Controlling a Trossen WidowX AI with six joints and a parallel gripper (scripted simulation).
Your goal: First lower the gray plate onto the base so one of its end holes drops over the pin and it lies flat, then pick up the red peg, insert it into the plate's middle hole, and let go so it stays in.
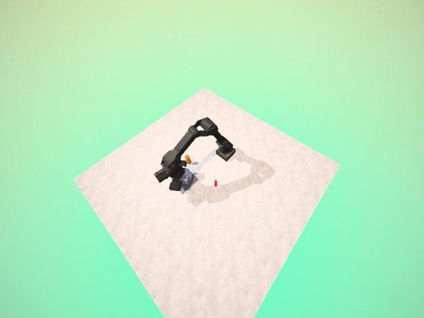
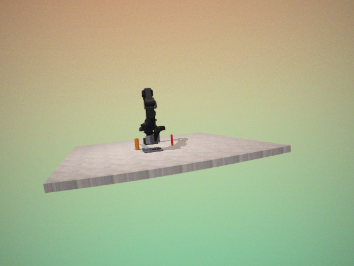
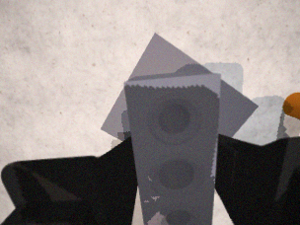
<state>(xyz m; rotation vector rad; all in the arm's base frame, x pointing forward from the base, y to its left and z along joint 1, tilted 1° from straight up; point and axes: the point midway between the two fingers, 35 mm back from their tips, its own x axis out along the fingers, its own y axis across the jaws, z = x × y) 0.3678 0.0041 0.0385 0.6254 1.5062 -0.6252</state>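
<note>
My gripper tip is 50 mm above the dark square base, 20 mm past it and 10 mm to the right of it. The rest, counted from my gripper tip: gray plate 30 mm above; red peg 160 mm behind, 150 mm to the left, 20 mm below; orange cylinder 120 mm behind, 110 mm to the right, 20 mm below.
</note>
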